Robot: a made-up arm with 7 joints.
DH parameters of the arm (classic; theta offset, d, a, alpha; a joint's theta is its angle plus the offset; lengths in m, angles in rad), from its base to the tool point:
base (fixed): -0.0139 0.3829 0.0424 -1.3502
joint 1: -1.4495 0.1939 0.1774 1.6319
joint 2: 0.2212 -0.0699 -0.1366 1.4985
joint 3: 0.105 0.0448 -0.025 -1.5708
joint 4: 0 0.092 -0.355 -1.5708
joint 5: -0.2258 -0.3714 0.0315 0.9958
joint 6: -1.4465 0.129 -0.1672 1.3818
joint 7: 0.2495 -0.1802 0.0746 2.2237
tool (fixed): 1.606 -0.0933 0 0
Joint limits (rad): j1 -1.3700..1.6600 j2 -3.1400..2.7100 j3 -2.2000..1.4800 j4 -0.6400..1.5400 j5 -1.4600..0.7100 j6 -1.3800..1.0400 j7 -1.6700..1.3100
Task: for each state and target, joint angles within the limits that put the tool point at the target. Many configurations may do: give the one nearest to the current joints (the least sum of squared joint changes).
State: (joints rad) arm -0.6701 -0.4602 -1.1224 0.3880 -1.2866 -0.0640 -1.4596
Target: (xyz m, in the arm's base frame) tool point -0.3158 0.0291 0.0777
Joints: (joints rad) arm -0.6375 -0.5082 -1.0819 -0.0608 -1.4600 -0.3470 -1.2351
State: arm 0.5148 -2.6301 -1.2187 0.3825 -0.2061 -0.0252 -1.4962
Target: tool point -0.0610 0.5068 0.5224
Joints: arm 0.3725 -2.7662 -1.2137 0.5722 -0.2271 -0.1705 -1.5314
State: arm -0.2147 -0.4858 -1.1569 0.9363 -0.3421 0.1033 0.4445
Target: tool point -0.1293 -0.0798 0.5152
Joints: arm -0.0231 -0.3943 -1.2884 0.5562 -0.1757 0.0077 0.6197
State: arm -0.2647 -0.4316 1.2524 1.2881 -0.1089 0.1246 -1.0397
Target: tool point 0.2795 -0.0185 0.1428
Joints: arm -0.5137 -0.5609 1.4800 0.7567 -0.4809 0.0513 -0.8542
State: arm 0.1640 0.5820 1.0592 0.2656 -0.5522 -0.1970 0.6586
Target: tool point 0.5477 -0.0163 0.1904
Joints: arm -0.0757 0.2139 1.4800 -0.2359 -1.0510 -0.1949 0.5607
